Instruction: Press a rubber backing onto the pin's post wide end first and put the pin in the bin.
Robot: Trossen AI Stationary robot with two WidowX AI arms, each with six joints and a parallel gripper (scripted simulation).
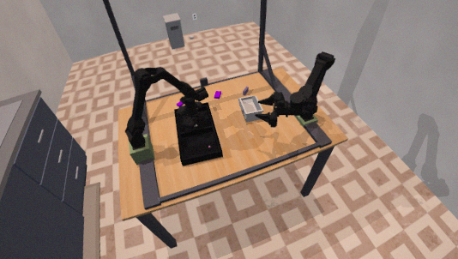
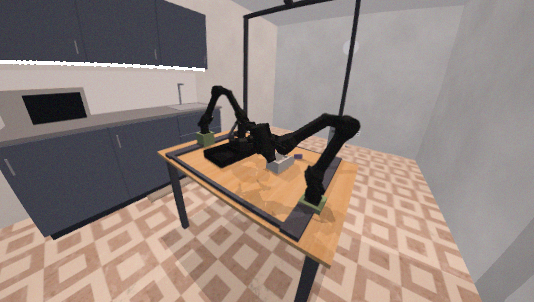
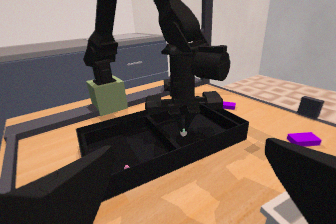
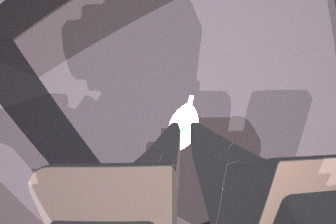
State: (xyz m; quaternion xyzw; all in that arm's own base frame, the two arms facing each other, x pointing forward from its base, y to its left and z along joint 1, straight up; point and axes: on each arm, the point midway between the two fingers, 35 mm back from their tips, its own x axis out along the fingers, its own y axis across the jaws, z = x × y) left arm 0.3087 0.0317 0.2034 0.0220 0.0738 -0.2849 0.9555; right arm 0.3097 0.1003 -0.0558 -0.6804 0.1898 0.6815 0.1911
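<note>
My right gripper is now 7 cm short of the black two-compartment tray and 3 cm above it. The rest, counted from my right hand: grey bin (3 cm behind, 34 cm to the left, 1 cm below); then silver leaf-shaped pin (1 cm behind, 1 cm to the right, 4 cm below).
</note>
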